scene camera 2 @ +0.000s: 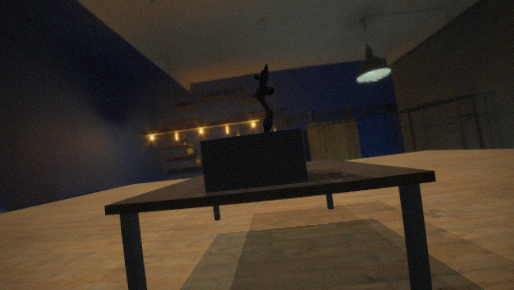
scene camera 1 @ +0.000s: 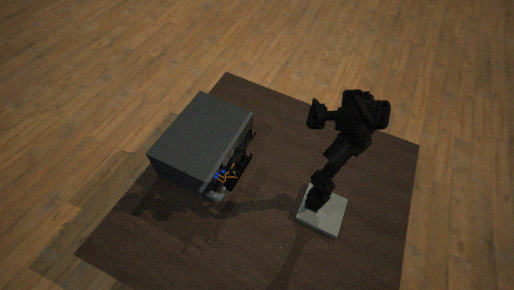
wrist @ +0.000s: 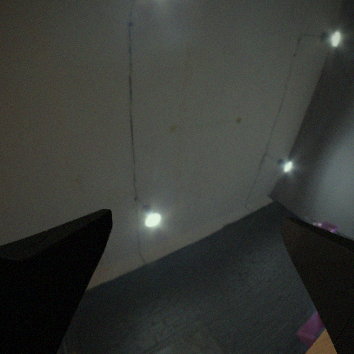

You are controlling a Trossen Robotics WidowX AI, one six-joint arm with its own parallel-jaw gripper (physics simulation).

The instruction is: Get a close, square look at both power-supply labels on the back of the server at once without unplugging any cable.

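Frame: origin at the arm's base, x ahead, y left, z up, level; metres.
Where they show: gripper, fingertip midpoint: (scene camera 2: 266, 64) (scene camera 1: 332, 98) (wrist: 198, 222); arm's base, link origin: (scene camera 1: 312, 204).
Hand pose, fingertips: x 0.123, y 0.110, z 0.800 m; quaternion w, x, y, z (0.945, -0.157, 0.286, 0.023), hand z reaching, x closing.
Each offset is from my fingertips to the centre of the thing. "*": to the spot under its first point. Level surfaces: height alone.
The server (scene camera 1: 200, 135) (scene camera 2: 254, 162) is a large grey box on the table. In the first scene view its cabled back faces the arm's side. Orange cables @(* dx +0.272, dy -0.002, dz -0.626 m) (scene camera 1: 229, 175) and blue connectors @(* dx +0.318, dy +0.030, dz -0.616 m) (scene camera 1: 216, 176) show at its near corner, with dark cables farther along. The power-supply labels cannot be made out there, and the second scene view shows the opposite, plain side. My gripper (scene camera 1: 348, 114) (scene camera 2: 262, 75) (wrist: 198, 222) is open and empty, raised high above the table, well apart from the server. The wrist view looks toward the ceiling and a wall, and the server does not show in it.
The arm stands on a pale square base (scene camera 1: 330, 217) on the dark table @(dz -0.835 m) (scene camera 1: 370, 240) (scene camera 2: 155, 196), across from the server's back. A hanging lamp (scene camera 2: 374, 72) shows at the right. Ceiling lights (wrist: 153, 220) show in the wrist view.
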